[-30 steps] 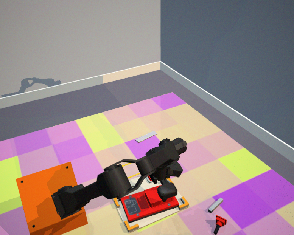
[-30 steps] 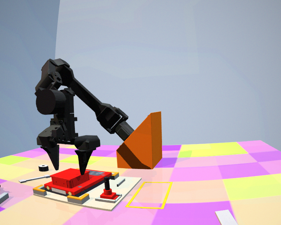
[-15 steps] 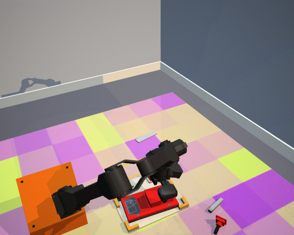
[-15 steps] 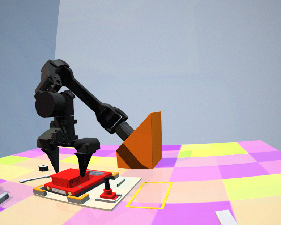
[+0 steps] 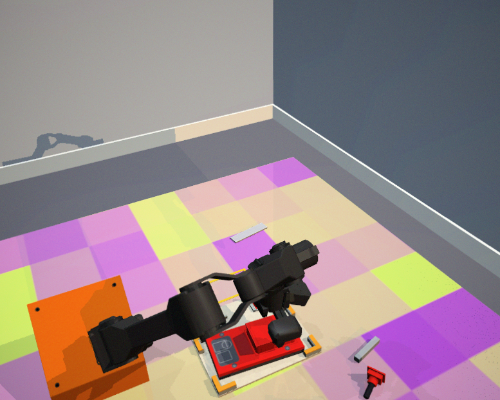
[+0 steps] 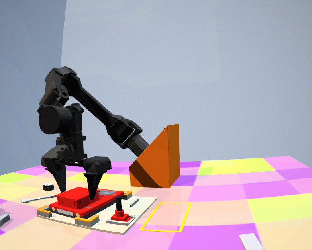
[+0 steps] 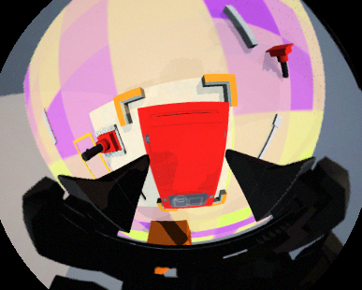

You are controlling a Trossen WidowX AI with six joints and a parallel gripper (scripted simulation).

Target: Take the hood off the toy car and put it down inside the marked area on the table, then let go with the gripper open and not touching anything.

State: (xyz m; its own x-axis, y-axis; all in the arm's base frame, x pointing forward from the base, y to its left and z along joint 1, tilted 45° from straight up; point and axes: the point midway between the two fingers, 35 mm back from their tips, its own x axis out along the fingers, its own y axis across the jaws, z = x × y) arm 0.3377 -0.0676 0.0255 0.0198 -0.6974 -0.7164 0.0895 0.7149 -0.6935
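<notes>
Now: the hood right at my gripper tip. From my gripper tip the other things lie so: black wheel 22 cm to the right, 13 cm behind, 3 cm below.
</notes>
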